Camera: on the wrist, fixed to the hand. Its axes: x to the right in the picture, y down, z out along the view.
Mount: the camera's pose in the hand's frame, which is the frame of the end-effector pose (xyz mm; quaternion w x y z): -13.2 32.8 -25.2 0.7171 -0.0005 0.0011 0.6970
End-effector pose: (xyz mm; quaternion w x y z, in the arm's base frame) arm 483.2 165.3 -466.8 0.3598 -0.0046 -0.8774 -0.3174
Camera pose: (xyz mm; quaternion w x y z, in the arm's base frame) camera 516.6 180.3 -443.4 0.4802 -0.6146 -0.6254 0.0227
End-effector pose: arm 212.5 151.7 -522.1 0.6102 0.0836 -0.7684 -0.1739
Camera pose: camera 242.8 182.4 -517.1 0.5597 -0.4757 -0.6085 0.3003
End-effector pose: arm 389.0 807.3 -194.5 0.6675 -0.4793 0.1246 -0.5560
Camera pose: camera 387.2 803.5 -237.7 0.8658 -0.2566 0.4244 0.0661
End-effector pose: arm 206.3 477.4 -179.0 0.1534 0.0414 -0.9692 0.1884
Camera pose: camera 221.4 517.6 -172.5 0.0202 0.6461 0.7237 -0.2416
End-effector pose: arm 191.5 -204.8 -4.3 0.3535 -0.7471 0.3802 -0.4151
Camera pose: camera 155.3 -213.9 -26.4 0.5420 -0.2705 0.7940 -0.0519
